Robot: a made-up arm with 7 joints. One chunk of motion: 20 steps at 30 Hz.
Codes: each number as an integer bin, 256 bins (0 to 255) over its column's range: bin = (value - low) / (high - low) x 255, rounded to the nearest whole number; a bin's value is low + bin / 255 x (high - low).
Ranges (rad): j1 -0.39..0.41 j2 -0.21..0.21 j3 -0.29..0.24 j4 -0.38..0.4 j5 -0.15..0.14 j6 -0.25..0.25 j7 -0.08..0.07
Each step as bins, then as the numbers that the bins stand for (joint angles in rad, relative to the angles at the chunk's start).
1 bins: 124 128 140 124 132 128 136
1 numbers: -0.0010 0.0008 0.0010 -0.0007 0.0001 0.0010 0.0000
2 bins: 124 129 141 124 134 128 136
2 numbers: -0.0010 0.0025 0.0031 -0.0007 0.0024 0.0010 0.0000
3 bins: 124 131 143 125 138 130 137
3 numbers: -0.0010 0.0058 0.0072 0.0024 0.0069 0.0049 0.0006
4 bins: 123 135 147 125 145 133 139
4 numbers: -0.0041 0.0124 0.0155 0.0024 0.0149 0.0108 0.0018
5 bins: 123 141 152 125 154 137 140
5 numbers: -0.0041 0.0222 0.0259 0.0024 0.0251 0.0186 0.0024
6 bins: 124 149 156 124 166 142 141
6 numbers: -0.0010 0.0354 0.0342 -0.0007 0.0388 0.0284 0.0029
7 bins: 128 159 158 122 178 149 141
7 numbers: 0.0116 0.0519 0.0384 -0.0068 0.0524 0.0422 0.0029
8 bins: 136 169 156 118 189 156 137
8 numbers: 0.0367 0.0684 0.0342 -0.0191 0.0649 0.0559 0.0006
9 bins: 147 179 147 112 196 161 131
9 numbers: 0.0712 0.0848 0.0155 -0.0374 0.0729 0.0657 -0.0029
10 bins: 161 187 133 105 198 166 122
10 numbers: 0.1151 0.0980 -0.0136 -0.0588 0.0752 0.0755 -0.0082
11 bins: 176 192 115 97 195 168 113
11 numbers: 0.1622 0.1062 -0.0510 -0.0833 0.0718 0.0794 -0.0135
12 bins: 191 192 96 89 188 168 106
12 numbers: 0.2092 0.1062 -0.0905 -0.1078 0.0638 0.0794 -0.0176
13 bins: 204 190 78 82 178 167 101
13 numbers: 0.2500 0.1029 -0.1279 -0.1292 0.0524 0.0775 -0.0206
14 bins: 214 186 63 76 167 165 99
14 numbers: 0.2814 0.0964 -0.1591 -0.1475 0.0399 0.0735 -0.0218
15 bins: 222 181 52 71 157 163 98
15 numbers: 0.3065 0.0881 -0.1819 -0.1628 0.0285 0.0696 -0.0224
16 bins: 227 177 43 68 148 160 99
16 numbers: 0.3222 0.0815 -0.2006 -0.1720 0.0183 0.0637 -0.0218
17 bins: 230 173 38 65 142 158 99
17 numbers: 0.3316 0.0749 -0.2110 -0.1812 0.0115 0.0598 -0.0218
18 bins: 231 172 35 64 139 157 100
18 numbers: 0.3347 0.0733 -0.2173 -0.1842 0.0081 0.0578 -0.0212
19 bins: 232 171 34 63 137 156 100
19 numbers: 0.3378 0.0716 -0.2193 -0.1873 0.0058 0.0559 -0.0212
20 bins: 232 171 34 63 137 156 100
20 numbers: 0.3378 0.0716 -0.2193 -0.1873 0.0058 0.0559 -0.0212
